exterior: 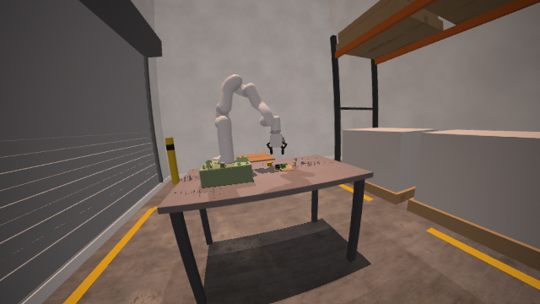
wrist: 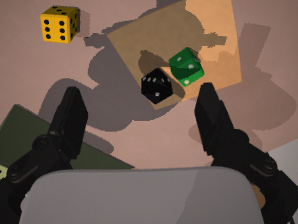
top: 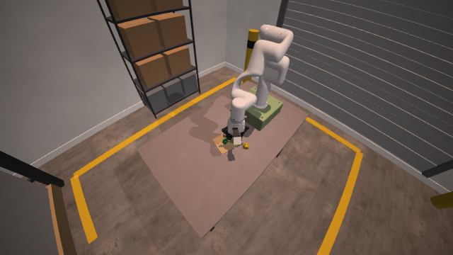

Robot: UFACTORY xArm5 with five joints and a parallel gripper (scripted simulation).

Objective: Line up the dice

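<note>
My gripper is now 100 mm above the yellow die, 80 mm to the right of it and 40 mm past it. From my hand the other things lie so: green die: 90 mm below, 60 mm to the right, 20 mm ahead; orange mat: 110 mm below, 60 mm to the right, 20 mm ahead; black die: 90 mm below, 60 mm to the right, 30 mm behind.
</note>
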